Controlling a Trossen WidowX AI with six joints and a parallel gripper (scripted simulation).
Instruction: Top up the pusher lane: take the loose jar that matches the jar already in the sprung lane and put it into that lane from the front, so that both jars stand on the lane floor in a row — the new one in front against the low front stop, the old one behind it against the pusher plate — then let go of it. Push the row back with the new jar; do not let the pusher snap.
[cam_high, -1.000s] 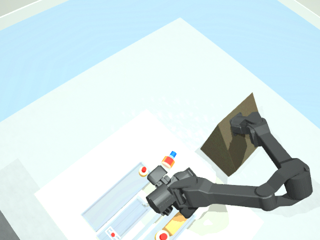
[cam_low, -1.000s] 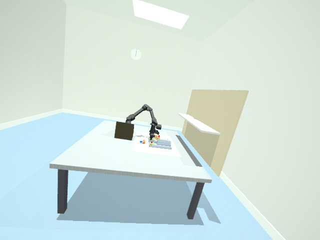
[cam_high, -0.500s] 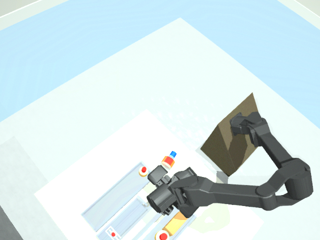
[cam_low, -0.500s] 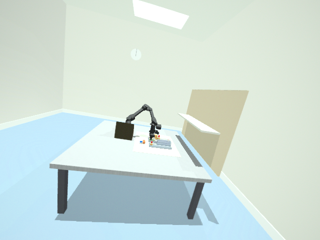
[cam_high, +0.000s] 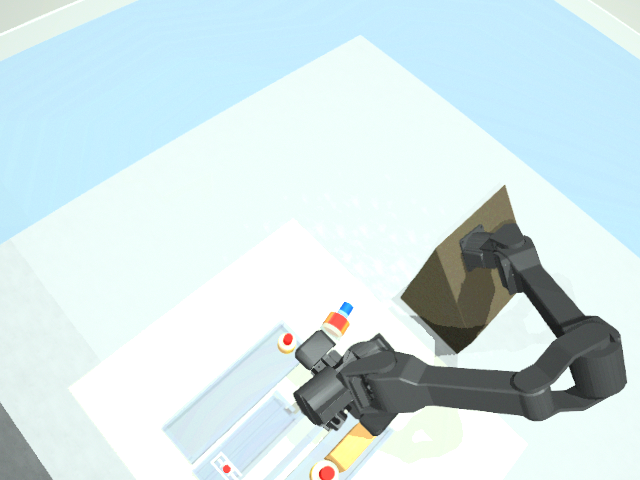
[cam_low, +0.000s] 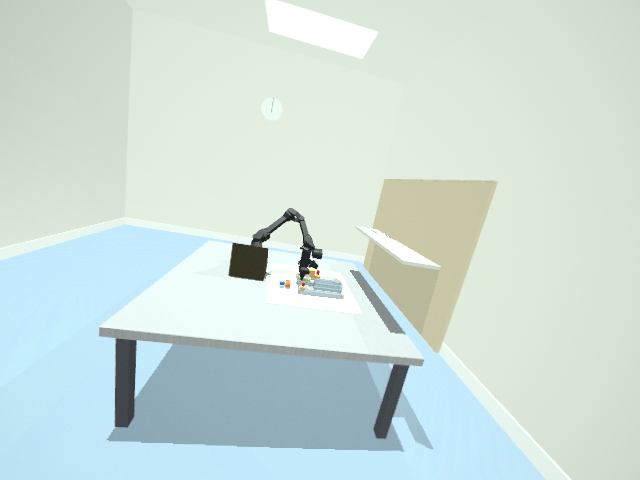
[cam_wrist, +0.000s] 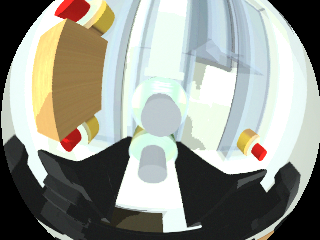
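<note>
My gripper tip is 8 cm to the right of the tan block, 5 cm short of it and 1 cm below it.
</note>
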